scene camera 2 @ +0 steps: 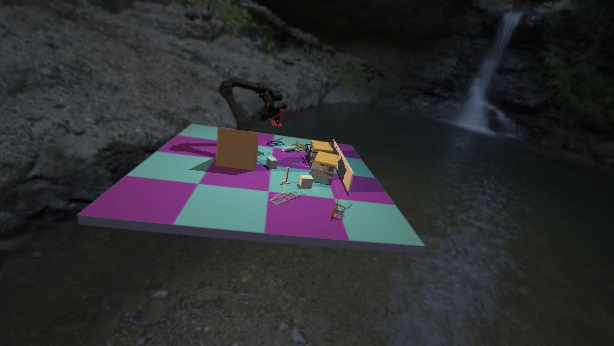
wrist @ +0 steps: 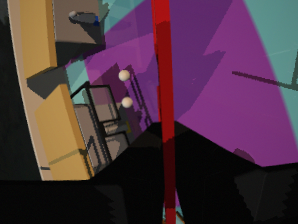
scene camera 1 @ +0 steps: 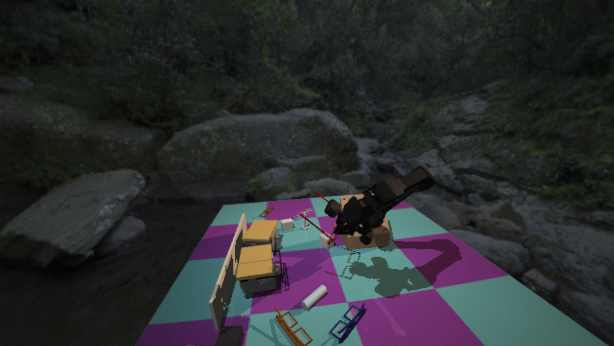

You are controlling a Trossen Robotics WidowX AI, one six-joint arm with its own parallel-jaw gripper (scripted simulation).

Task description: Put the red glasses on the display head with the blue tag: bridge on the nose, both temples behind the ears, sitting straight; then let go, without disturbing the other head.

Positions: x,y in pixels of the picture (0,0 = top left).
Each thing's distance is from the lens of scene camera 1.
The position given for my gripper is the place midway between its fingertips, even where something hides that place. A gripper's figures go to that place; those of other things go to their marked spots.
my gripper (scene camera 1: pixel 334 233): 81 cm
display head (scene camera 1: pixel 261 232): 104 cm
